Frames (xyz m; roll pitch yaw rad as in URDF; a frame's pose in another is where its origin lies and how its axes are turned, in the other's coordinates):
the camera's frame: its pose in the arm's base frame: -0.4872 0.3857 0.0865 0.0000 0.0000 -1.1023
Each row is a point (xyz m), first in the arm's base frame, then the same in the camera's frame.
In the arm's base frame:
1: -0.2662 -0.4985 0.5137
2: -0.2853 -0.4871 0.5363
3: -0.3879 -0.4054 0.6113
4: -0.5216 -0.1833 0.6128
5: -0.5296 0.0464 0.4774
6: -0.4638 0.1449 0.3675
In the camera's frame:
1: 0.8887 -0.2021 0.4272
2: 0.8699 -0.2140 0.4498
3: 0.7507 -0.2686 0.5248
4: 0.4922 -0.2876 0.5263
5: 0.2836 -0.1910 0.3909
6: 0.2254 -0.0879 0.2810

